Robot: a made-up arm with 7 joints.
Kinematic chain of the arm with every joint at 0, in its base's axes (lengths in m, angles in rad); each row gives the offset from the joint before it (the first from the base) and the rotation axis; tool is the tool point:
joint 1: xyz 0 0 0.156 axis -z
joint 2: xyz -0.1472 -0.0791 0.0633 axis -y
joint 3: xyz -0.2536 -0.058 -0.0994 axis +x
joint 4: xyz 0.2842 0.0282 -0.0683 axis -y
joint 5: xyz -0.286 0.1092 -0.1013 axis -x
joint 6: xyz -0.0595 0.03 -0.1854 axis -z
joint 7: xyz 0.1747 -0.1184 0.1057 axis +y
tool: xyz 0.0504 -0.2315 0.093
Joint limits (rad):
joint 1: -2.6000..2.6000
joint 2: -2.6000..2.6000
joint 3: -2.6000..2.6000
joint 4: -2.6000..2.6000
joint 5: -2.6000..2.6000
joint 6: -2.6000..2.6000
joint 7: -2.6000..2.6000
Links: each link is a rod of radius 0.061 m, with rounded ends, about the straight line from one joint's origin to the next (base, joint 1, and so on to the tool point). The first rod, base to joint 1, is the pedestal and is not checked.
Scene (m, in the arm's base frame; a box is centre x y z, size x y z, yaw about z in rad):
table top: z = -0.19
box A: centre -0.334 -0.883 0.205 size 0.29 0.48 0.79 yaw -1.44
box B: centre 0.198 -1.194 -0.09 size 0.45 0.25 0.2 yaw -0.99
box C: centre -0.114 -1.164 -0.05 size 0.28 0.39 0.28 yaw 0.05
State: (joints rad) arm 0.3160 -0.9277 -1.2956 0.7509 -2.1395 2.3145 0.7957
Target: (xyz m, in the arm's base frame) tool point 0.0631 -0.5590 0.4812
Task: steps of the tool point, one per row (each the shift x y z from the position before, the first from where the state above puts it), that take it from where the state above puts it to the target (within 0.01 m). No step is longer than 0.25 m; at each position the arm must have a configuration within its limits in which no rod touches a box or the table.
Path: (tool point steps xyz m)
1: 0.0494 0.0732 0.1704
2: 0.0761 0.0741 0.1380
3: 0.0908 0.0692 0.1052
4: 0.0944 0.0613 0.0756
5: 0.0891 0.0515 0.0509
6: 0.0733 -0.1954 -0.0288
7: 0.1196 -0.1595 -0.0684
8: 0.1500 -0.1036 -0.1009
9: 0.1562 -0.0382 -0.1241
10: 0.1354 0.0236 -0.1373

